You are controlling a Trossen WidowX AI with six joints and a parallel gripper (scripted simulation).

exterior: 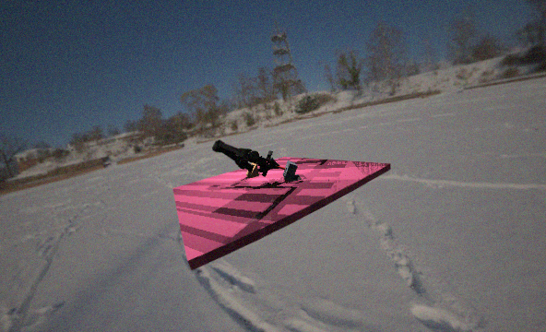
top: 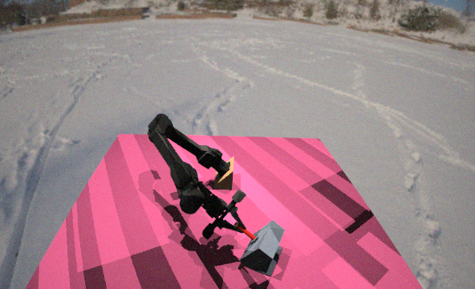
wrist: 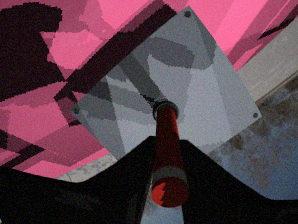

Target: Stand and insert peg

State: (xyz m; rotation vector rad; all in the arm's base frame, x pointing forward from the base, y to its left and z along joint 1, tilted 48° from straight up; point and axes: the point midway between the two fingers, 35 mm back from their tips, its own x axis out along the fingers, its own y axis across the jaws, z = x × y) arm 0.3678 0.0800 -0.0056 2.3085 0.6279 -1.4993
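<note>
Now: the red peg 10 mm behind my gripper tip, 10 mm to the right of it and 10 mm above it. Also, from my gripper tip: grey sloped panel (30 mm ahead, 60 mm to the left, 40 mm below).
</note>
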